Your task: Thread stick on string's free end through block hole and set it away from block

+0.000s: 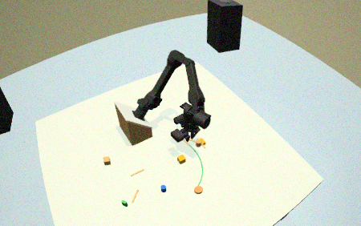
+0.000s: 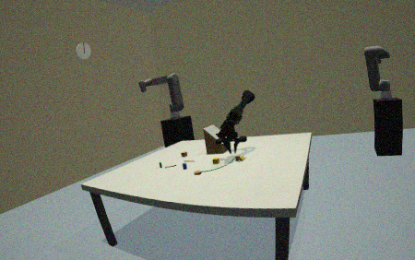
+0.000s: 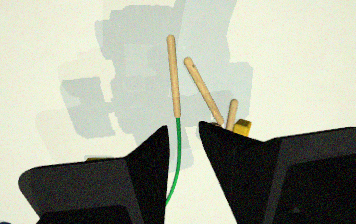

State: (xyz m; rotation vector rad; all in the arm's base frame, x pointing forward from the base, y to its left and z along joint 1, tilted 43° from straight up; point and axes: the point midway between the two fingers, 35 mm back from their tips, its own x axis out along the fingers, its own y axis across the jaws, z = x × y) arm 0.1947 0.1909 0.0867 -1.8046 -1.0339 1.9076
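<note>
The thin wooden stick lies 2 cm behind my gripper tip, 1 cm to the right of it and 3 cm below it. The rest, counted from my gripper tip: yellow block: 8 cm ahead, 8 cm to the right, 2 cm below; round wooden button: 27 cm ahead, 8 cm to the right, 3 cm below; tan cylinder: 2 cm ahead, 4 cm to the left, 2 cm below.
</note>
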